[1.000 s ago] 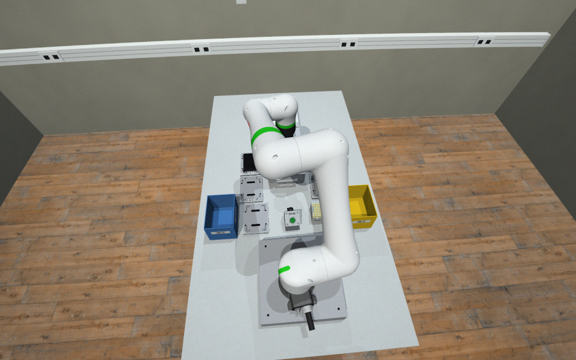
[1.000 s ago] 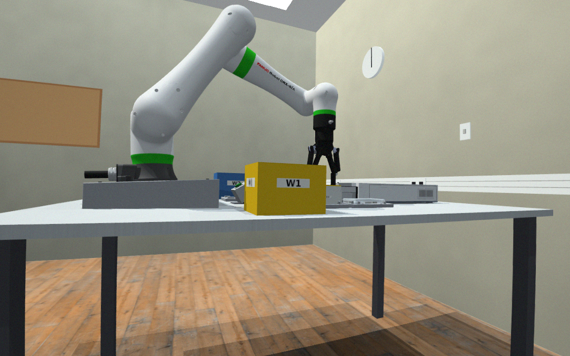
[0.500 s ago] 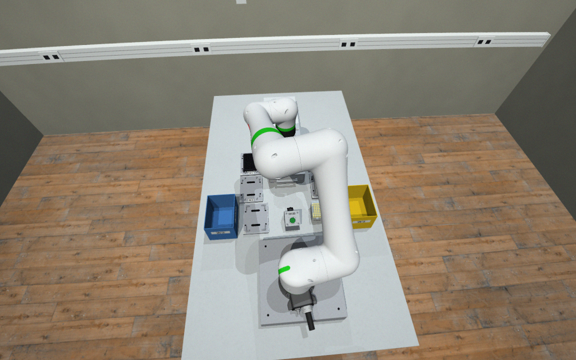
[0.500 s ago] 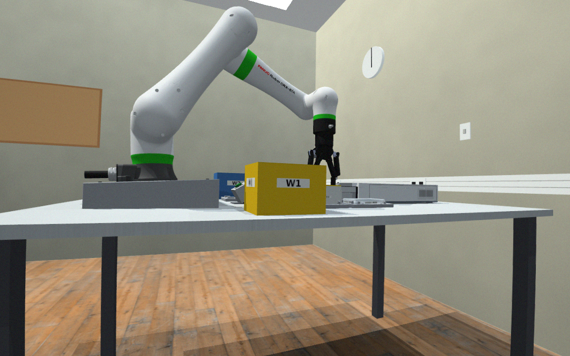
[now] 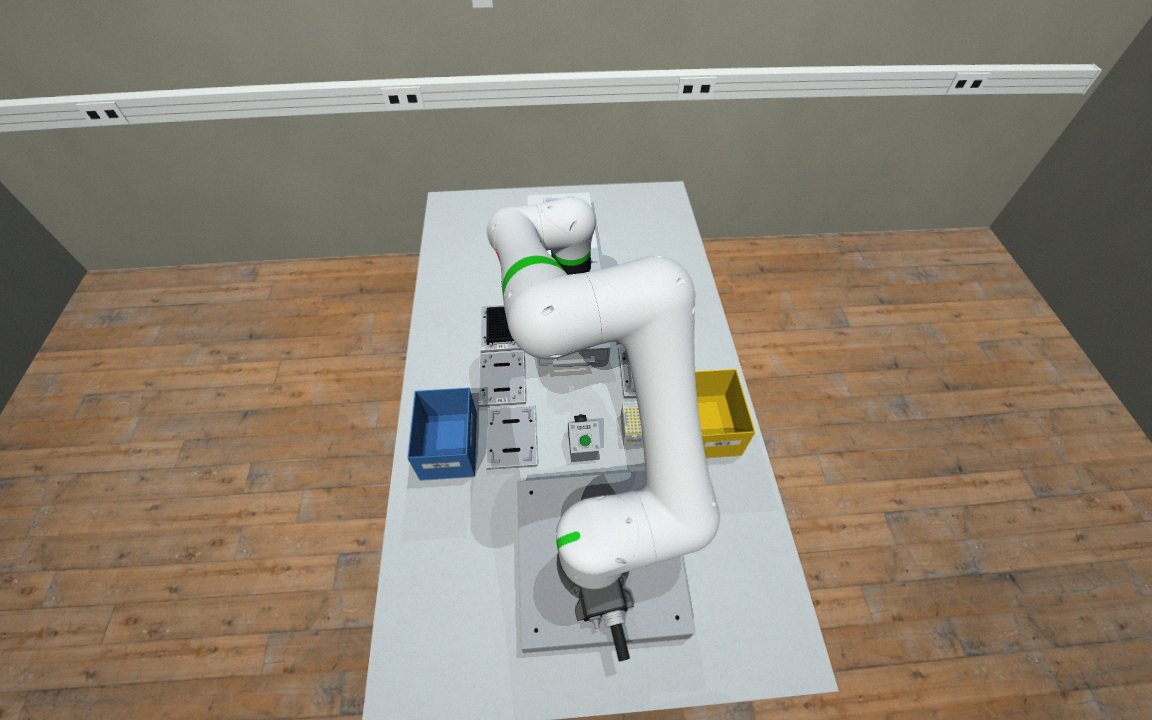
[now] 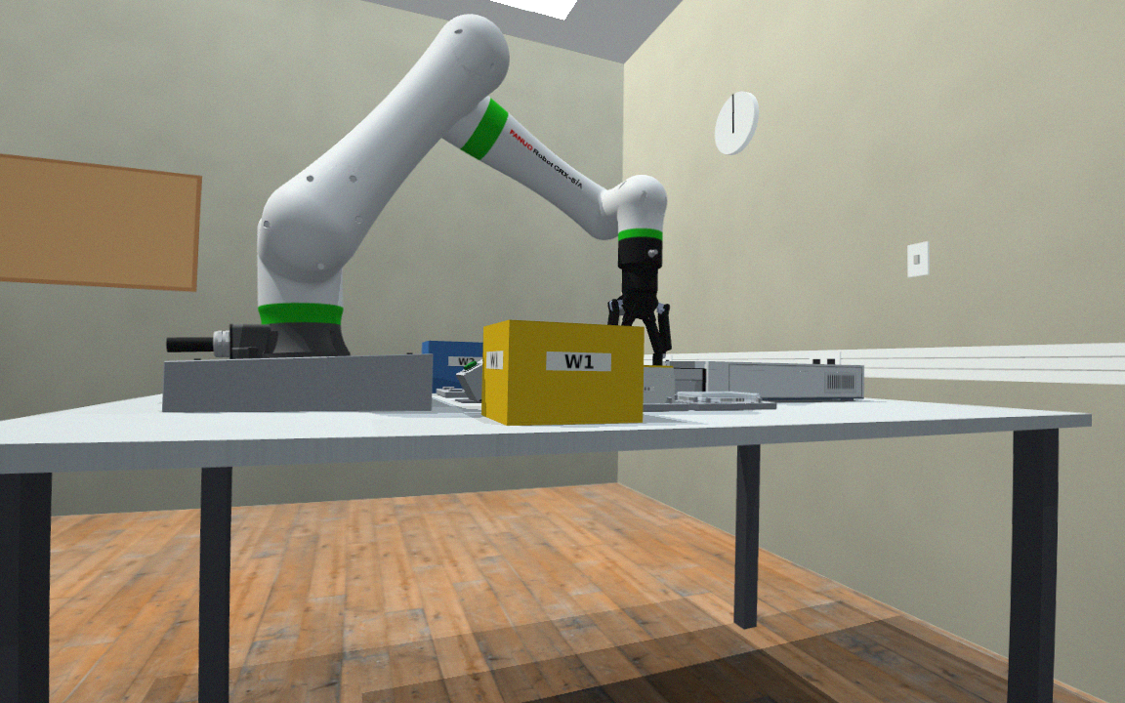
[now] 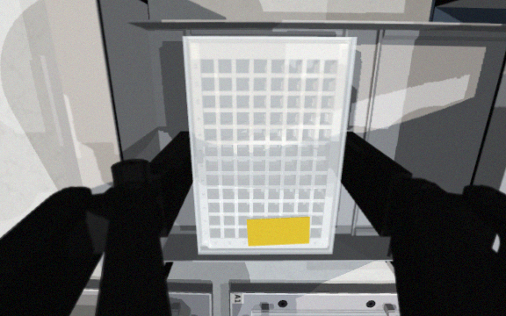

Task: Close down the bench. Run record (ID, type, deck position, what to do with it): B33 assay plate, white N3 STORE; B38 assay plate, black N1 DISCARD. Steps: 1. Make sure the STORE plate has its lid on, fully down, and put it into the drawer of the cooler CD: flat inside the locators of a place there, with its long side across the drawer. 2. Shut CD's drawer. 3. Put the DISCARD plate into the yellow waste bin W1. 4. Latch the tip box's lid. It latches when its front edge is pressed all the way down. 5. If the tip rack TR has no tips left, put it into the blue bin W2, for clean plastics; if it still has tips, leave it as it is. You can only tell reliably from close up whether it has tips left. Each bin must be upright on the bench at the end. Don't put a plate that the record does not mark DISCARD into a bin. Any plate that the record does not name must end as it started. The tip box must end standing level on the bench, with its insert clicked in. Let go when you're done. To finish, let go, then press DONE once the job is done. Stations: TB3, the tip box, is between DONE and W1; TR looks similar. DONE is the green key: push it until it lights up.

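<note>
Now: hand 2 cm above the clear plate lid. Also, from my hand: white plate (2 cm below); then cooler CD (18 cm ahead, 3 cm to the right, 2 cm below); then drawer (4 cm ahead, 2 cm below).
</note>
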